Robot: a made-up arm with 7 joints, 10 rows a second.
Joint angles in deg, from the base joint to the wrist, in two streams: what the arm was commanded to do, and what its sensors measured. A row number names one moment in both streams.
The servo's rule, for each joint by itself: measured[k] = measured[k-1] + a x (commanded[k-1-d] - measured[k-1]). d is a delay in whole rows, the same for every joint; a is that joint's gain. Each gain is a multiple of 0.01, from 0.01 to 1. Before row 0 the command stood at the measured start. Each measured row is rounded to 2 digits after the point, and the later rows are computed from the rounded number. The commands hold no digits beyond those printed.
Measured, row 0:
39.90, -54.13, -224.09, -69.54, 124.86, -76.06, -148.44
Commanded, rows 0 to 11:
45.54, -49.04, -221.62, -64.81, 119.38, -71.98, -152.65
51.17, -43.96, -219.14, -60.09, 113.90, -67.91, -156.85
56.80, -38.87, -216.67, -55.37, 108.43, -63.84, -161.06
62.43, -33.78, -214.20, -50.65, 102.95, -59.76, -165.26
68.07, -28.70, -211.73, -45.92, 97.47, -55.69, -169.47
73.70, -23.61, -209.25, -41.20, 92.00, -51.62, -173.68
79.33, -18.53, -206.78, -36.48, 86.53, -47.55, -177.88
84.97, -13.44, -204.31, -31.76, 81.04, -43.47, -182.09
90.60, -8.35, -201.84, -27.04, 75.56, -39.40, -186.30
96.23, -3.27, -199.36, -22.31, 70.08, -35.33, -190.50
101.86, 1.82, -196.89, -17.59, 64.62, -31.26, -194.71
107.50, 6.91, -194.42, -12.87, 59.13, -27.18, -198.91
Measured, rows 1 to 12:
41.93, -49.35, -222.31, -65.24, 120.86, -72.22, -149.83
45.26, -44.28, -220.03, -60.55, 115.78, -68.17, -152.15
49.41, -39.19, -217.61, -55.84, 110.41, -64.10, -155.09
54.10, -34.10, -215.15, -51.12, 104.96, -60.02, -158.45
59.13, -29.02, -212.69, -46.39, 99.49, -55.95, -162.09
64.38, -23.93, -210.21, -41.67, 94.02, -51.88, -165.91
69.76, -18.85, -207.74, -36.95, 88.55, -47.81, -169.86
75.24, -13.76, -205.27, -32.23, 83.07, -43.73, -173.90
80.77, -8.67, -202.80, -27.51, 77.59, -39.66, -177.99
86.34, -3.59, -200.32, -22.78, 72.11, -35.59, -182.12
91.93, 1.50, -197.85, -18.06, 66.64, -31.52, -186.27
97.54, 6.59, -195.38, -13.34, 61.16, -27.44, -190.44
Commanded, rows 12 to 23:
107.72, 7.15, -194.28, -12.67, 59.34, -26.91, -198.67
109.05, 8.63, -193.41, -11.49, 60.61, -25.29, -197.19
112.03, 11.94, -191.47, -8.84, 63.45, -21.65, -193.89
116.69, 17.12, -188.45, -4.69, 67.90, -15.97, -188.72
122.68, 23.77, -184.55, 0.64, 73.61, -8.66, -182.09
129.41, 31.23, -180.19, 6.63, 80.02, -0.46, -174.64
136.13, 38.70, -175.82, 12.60, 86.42, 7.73, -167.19
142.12, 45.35, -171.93, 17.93, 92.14, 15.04, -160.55
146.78, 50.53, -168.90, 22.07, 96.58, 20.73, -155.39
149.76, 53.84, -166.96, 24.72, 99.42, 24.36, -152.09
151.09, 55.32, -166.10, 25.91, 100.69, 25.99, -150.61
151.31, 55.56, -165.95, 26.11, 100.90, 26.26, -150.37
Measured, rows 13 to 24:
101.20, 7.12, -194.59, -12.73, 59.83, -26.94, -193.16
104.03, 8.54, -193.74, -11.60, 60.40, -25.39, -194.49
106.91, 11.74, -192.11, -9.09, 62.63, -21.87, -194.29
110.43, 16.80, -189.47, -5.09, 66.48, -16.32, -192.45
114.84, 23.35, -185.93, 0.12, 71.68, -9.12, -189.03
120.09, 30.76, -181.80, 6.04, 77.77, -0.98, -184.28
125.86, 38.22, -177.49, 12.01, 84.08, 7.21, -178.64
131.71, 44.92, -173.49, 17.40, 89.96, 14.57, -172.67
137.14, 50.19, -170.19, 21.65, 94.79, 20.36, -166.97
141.68, 53.62, -167.86, 24.44, 98.17, 24.12, -162.06
145.07, 55.22, -166.59, 25.78, 100.01, 25.88, -158.28
147.32, 55.54, -166.13, 26.08, 100.66, 26.24, -155.67

